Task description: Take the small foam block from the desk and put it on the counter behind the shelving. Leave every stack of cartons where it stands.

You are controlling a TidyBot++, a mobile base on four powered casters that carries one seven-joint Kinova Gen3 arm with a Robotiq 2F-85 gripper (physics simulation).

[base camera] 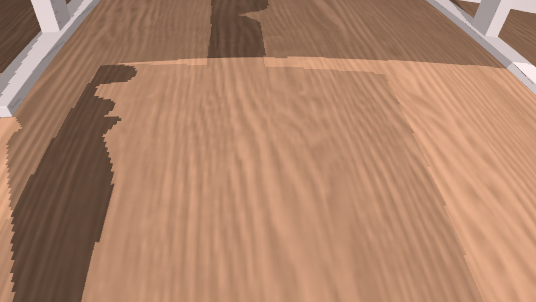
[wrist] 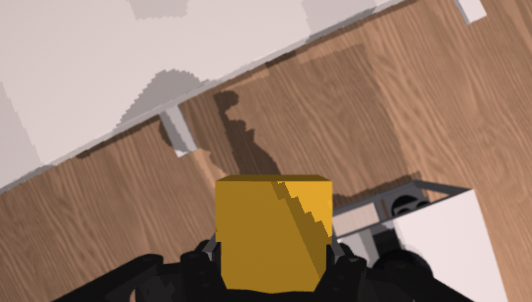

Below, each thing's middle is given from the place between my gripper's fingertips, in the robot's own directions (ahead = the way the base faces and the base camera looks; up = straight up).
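Yellow foam block (wrist: 273, 229): my gripper now right at it.
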